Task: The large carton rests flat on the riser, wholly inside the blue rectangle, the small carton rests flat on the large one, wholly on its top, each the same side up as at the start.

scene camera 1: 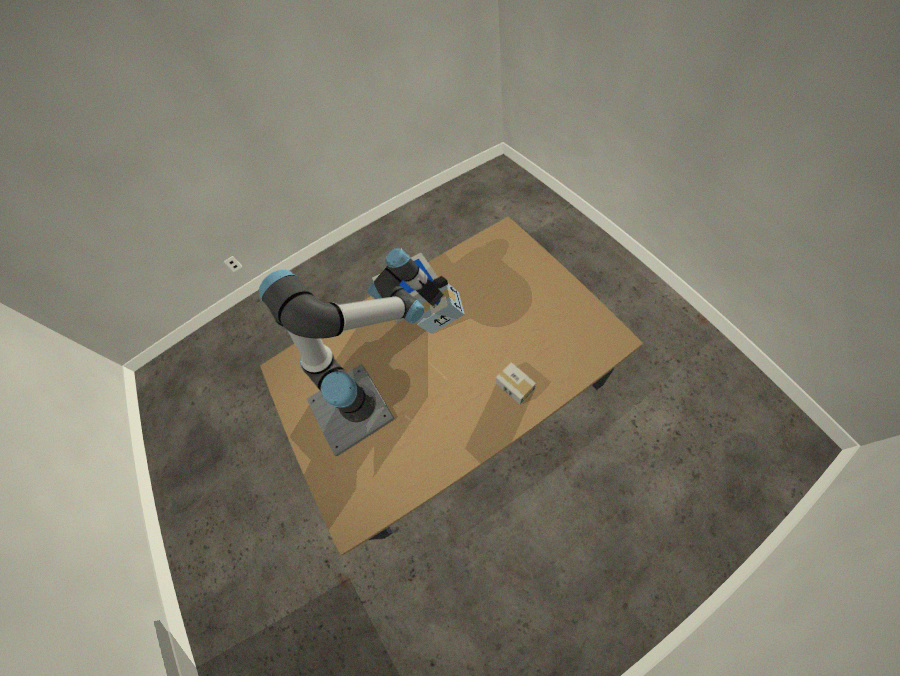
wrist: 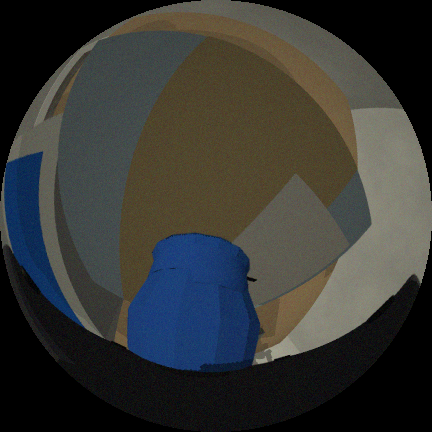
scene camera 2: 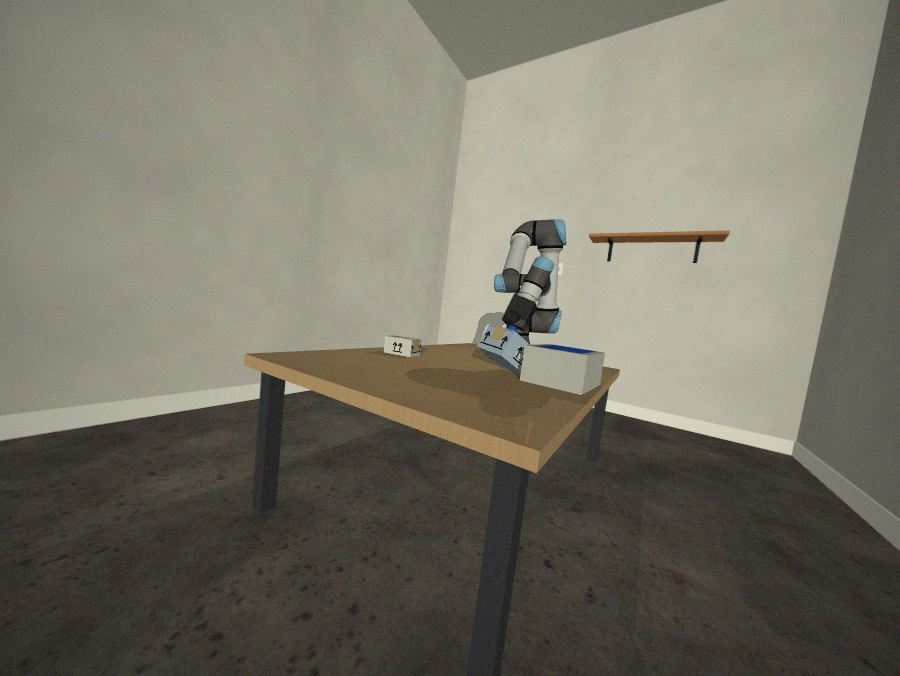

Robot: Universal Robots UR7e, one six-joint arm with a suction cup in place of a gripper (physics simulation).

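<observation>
The large light-blue carton [scene camera 1: 440, 320] [scene camera 2: 500, 347] [wrist: 225, 130] hangs clearly tilted from my blue suction cup [scene camera 2: 512, 328] [wrist: 195, 305], which sits against its taped top. In scene camera 1 the arm's wrist mostly hides the cup. The grey-white riser [scene camera 2: 556, 371] [wrist: 48, 192] stands right beside the carton. The blue rectangle [scene camera 1: 424, 269] [scene camera 2: 563, 349] [wrist: 22, 200] on its top is partly covered by the arm in scene camera 1. I cannot tell whether the carton's low corner touches riser or table. The small white carton [scene camera 1: 515, 382] [scene camera 2: 397, 345] rests flat on the table, arrows upright.
The wooden table [scene camera 1: 567, 320] [scene camera 2: 349, 378] carries the arm's grey base plate [scene camera 1: 345, 429]. The small carton is near the long edge opposite the riser. The riser stands close to the table's other long edge. A wall shelf [scene camera 2: 658, 236] hangs behind the arm.
</observation>
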